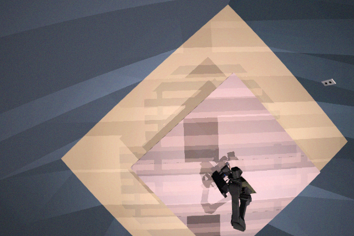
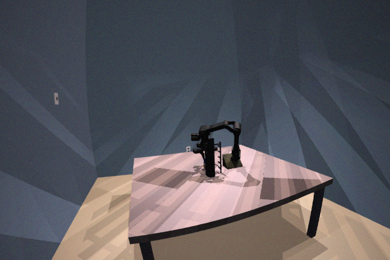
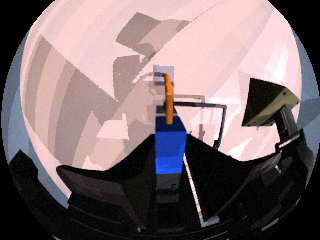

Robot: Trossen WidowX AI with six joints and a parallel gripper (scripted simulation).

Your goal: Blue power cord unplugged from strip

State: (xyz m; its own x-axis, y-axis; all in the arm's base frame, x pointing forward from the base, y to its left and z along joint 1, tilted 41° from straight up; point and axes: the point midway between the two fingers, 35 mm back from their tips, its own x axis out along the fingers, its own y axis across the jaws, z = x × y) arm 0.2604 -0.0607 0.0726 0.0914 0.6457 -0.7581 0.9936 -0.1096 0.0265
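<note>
Now: the blue plug 30 mm to the left of my gripper tip. The rest, counted from my gripper tip: grey piece: 50 mm to the right, 90 mm below.
</note>
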